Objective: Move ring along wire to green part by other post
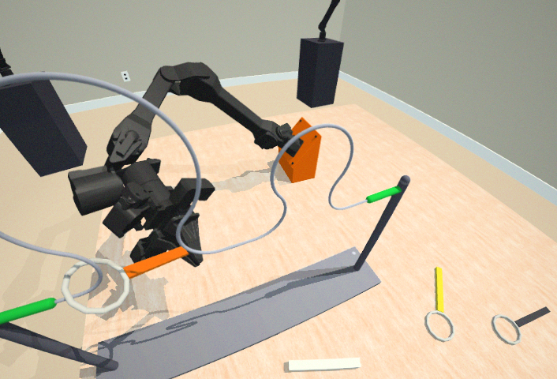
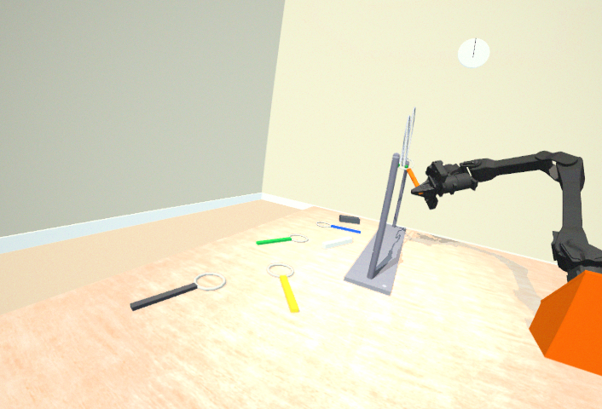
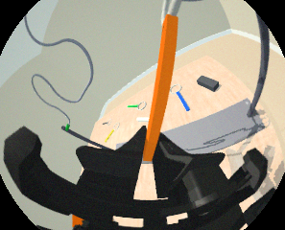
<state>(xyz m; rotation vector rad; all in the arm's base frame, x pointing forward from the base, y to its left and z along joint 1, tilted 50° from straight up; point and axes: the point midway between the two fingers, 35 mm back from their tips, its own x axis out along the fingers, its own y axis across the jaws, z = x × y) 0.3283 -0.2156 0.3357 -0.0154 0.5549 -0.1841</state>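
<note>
My gripper tip is now 1 cm short of the orange-handled ring, 7 cm to the left of it and 7 cm below it. From my gripper tip the other things lie so: yellow-handled ring 24 cm ahead, 44 cm to the left, 20 cm below; white bar 20 cm ahead, 14 cm to the left, 19 cm below; dark-handled ring 38 cm ahead, 58 cm to the left, 20 cm below.
</note>
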